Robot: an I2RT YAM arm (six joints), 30 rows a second.
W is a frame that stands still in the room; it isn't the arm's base.
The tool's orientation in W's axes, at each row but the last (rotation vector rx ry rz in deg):
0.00 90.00 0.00
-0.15 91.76 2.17
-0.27 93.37 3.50
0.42 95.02 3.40
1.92 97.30 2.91
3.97 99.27 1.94
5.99 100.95 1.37
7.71 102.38 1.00
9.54 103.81 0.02
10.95 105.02 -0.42
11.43 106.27 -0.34
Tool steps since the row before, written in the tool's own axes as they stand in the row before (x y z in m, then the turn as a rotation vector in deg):
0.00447 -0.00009 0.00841 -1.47 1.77 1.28
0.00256 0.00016 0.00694 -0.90 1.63 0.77
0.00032 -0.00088 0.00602 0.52 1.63 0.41
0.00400 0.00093 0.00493 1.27 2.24 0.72
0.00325 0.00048 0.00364 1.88 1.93 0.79
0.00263 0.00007 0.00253 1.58 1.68 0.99
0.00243 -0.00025 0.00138 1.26 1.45 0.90
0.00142 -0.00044 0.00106 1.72 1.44 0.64
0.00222 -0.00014 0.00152 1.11 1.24 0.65
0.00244 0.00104 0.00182 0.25 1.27 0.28
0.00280 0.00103 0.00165 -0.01 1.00 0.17
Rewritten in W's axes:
0.00841 -0.00009 -0.00447 1.28 1.77 1.47
0.00685 0.00040 -0.00277 0.76 1.63 0.91
0.00602 -0.00061 -0.00070 0.31 1.66 -0.48
0.00453 0.00126 -0.00437 0.54 2.31 -1.23
0.00319 0.00070 -0.00366 0.53 2.04 -1.86
0.00207 0.00020 -0.00300 0.77 1.76 -1.61
0.00088 -0.00010 -0.00266 0.73 1.51 -1.30
0.00069 -0.00036 -0.00165 0.38 1.56 -1.69
0.00093 -0.00002 -0.00253 0.51 1.30 -1.12
0.00126 0.00114 -0.00273 0.38 1.26 -0.19
0.00094 0.00121 -0.00304 0.30 0.97 0.06

